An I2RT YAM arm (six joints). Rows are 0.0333 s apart.
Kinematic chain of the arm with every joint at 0, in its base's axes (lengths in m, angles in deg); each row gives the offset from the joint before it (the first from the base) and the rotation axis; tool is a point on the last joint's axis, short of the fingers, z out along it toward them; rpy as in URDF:
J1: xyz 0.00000 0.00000 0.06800 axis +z
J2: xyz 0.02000 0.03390 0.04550 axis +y
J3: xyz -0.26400 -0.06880 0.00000 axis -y
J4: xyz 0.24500 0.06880 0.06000 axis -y
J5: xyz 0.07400 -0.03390 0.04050 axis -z
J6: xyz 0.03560 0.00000 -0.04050 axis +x
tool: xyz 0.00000 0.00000 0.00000 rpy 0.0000 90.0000 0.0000
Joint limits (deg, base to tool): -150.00..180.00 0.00..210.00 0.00..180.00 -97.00..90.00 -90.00..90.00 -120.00..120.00
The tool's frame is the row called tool.
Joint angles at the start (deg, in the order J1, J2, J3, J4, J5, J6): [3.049 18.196 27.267 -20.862 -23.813 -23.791]
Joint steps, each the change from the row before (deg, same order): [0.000 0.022 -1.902 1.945 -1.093 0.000]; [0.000 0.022 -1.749 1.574 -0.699 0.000]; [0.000 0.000 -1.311 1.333 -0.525 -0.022]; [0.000 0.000 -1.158 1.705 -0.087 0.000]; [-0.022 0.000 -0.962 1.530 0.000 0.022]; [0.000 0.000 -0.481 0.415 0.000 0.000]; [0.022 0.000 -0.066 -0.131 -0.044 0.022]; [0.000 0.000 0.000 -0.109 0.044 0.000]
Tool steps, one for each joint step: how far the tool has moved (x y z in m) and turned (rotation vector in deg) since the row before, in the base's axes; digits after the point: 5 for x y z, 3 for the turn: [0.00288 0.00077 -0.00767 0.224 -0.009 1.070]; [0.00242 0.00052 -0.00755 0.133 0.204 0.684]; [0.00168 0.00038 -0.00540 0.091 -0.027 0.518]; [0.00169 0.00014 -0.00387 0.047 -0.545 0.085]; [0.00139 0.00003 -0.00304 0.049 -0.556 -0.026]; [0.00054 0.00003 -0.00216 -0.003 0.066 0.000]; [-0.00001 0.00007 -0.00064 0.017 0.208 0.061]; [-0.00003 -0.00003 -0.00020 -0.014 0.108 -0.043]
